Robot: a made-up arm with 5 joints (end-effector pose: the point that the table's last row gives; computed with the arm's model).
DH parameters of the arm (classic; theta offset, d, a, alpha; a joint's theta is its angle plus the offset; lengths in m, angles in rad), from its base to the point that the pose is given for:
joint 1: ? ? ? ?
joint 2: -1.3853 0 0.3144 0
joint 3: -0.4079 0 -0.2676 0
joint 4: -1.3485 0 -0.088 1.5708
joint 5: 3.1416 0.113 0 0
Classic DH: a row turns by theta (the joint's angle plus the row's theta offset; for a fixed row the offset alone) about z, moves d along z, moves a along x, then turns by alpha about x.
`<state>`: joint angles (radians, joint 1 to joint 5).
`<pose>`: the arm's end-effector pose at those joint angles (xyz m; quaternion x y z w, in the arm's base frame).
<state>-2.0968 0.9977 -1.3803 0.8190 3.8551</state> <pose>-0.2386 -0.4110 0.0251 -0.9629 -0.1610 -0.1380 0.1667</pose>
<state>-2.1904 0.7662 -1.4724 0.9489 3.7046</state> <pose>-0.3070 -0.4304 0.1573 -0.9740 -0.1915 -0.0879 0.0831</pose>
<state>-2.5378 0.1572 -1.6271 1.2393 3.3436</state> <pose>-0.3974 -0.2741 0.5047 0.9734 0.1982 -0.1059 0.0451</pose>
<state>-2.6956 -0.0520 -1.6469 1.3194 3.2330</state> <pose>-0.3760 -0.1798 0.5971 0.9666 0.1732 -0.1819 0.0501</pose>
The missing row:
joint 1: 0 0.266 0 -1.5708
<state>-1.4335 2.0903 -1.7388 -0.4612 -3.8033</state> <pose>0.0417 -0.3020 -0.3058 0.3758 0.9251 -0.0475 0.0274</pose>
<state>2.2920 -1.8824 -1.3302 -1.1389 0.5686</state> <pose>0.3474 -0.3951 0.4402 0.3704 0.4317 -0.1152 0.8144</pose>
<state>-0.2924 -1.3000 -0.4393 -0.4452 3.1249</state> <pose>0.0066 -0.0020 0.6435 0.0633 0.4561 -0.1366 0.8771</pose>
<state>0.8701 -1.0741 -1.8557 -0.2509 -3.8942</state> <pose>-0.2187 -0.2593 0.8413 0.0142 -0.0135 0.0587 0.9981</pose>
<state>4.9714 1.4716 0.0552 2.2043 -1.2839</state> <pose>0.0115 -0.0432 0.3113 0.2904 -0.0041 0.2580 0.9215</pose>
